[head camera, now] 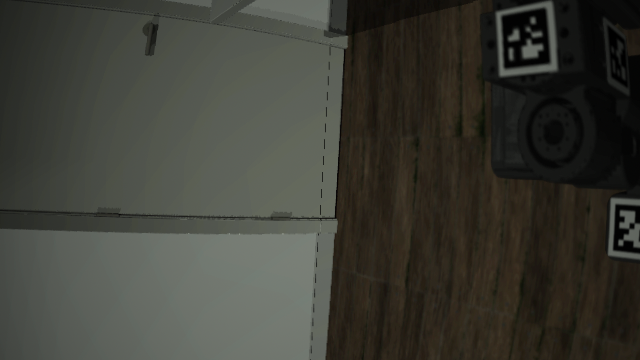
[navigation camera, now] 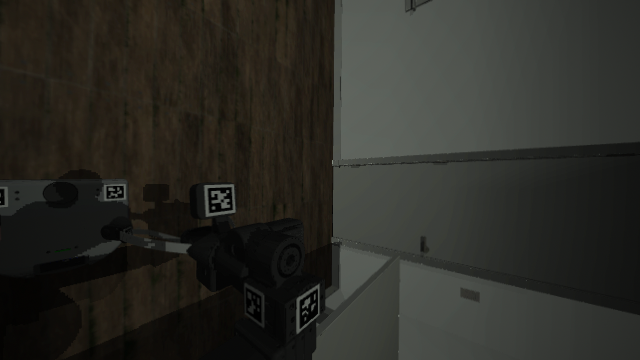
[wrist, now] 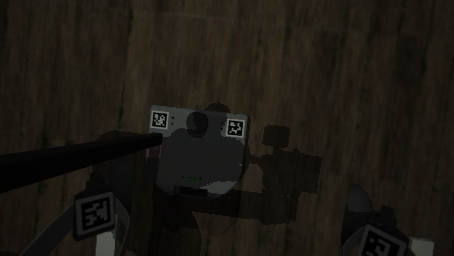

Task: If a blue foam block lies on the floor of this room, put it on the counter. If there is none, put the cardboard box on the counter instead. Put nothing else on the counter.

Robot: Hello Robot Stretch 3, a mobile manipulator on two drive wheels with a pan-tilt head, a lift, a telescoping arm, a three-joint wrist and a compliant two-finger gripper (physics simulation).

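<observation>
My gripper (wrist: 236,190) is open in the wrist view. Its two fingertips stand wide apart at the lower left and lower right, above the dark wood floor (wrist: 300,65), with no object between them. In the navigation view, one finger's dark tip shows at the left over my base, and the other finger is hidden. In the head view, part of my wrist shows at the upper right, and the fingers cannot be made out. A blue foam block, the cardboard box and the counter cannot be identified in these views.
A grey door (head camera: 200,125) (navigation camera: 475,205) with a small handle (head camera: 151,37) (navigation camera: 424,245) is set in the pale wall (head camera: 175,295) (navigation camera: 475,75). A pale panel with a slanting edge (navigation camera: 367,320) stands near my wrist. My base (navigation camera: 55,235) (wrist: 200,157) is on the wood floor.
</observation>
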